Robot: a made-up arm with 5 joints.
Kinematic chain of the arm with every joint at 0, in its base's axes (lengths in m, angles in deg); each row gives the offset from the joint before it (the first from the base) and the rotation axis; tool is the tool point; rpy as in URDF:
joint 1: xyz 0.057 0 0.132 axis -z
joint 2: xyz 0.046 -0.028 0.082 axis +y
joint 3: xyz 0.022 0 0.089 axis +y
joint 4: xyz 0.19 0 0.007 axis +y
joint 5: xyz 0.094 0.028 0 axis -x
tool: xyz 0 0 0 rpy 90 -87.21 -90
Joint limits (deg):
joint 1: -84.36..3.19
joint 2: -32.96..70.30
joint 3: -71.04..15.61
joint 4: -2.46..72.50
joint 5: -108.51..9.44
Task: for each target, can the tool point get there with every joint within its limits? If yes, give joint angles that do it. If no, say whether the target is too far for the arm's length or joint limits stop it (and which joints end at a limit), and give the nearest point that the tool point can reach.
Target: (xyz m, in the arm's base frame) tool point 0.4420 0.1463 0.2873
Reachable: yes | joints -20.81 54.35 -62.95 6.19 -76.08
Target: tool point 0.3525 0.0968 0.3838
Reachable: yes | joints -18.13 -13.34 -10.93 28.16 -52.63
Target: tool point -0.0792 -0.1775 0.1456
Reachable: no: joint limits stop it (at a limit: joint 1, joint 2, joint 3, joint 4) | nearest point 0.1272 -0.0039 -0.0003 | short by 0.307 m
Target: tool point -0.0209 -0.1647 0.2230
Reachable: no: joint limits stop it (at a limit: joint 1, joint 2, joint 3, joint 4) | nearest point 0.1272 -0.0039 -0.0003 | short by 0.313 m
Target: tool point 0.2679 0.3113 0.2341
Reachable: yes | joints -55.89 27.82 -26.51 31.58 -80.66
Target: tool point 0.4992 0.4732 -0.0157
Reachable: no: too far | nearest point 0.3264 0.2883 0.1028 | short by 0.279 m
